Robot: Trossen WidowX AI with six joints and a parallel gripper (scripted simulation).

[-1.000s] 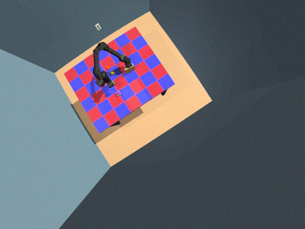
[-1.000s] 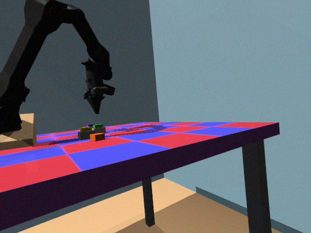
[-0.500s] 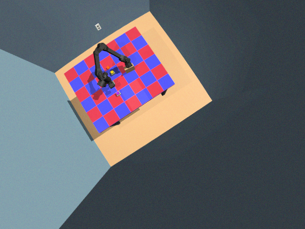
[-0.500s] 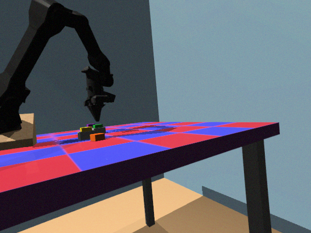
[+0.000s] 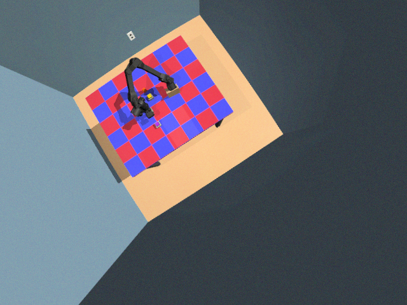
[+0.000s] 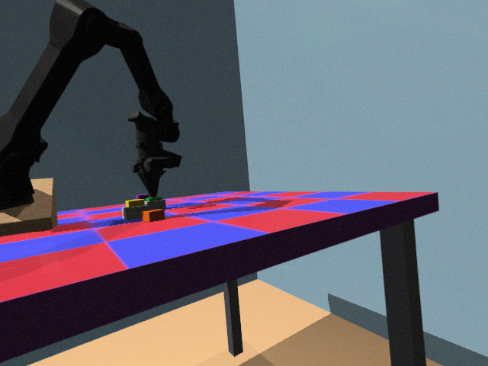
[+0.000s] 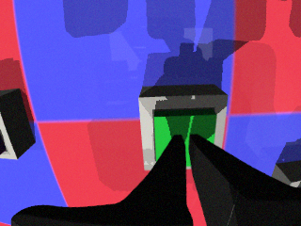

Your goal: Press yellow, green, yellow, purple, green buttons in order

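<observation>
Now: gripper tip 10 mm above the green button. The rest, counted from my gripper tip: yellow button 80 mm behind, 110 mm to the right; then orange block 70 mm behind, 200 mm to the right, 20 mm below; then purple button 10 mm ahead, 140 mm to the left.
</observation>
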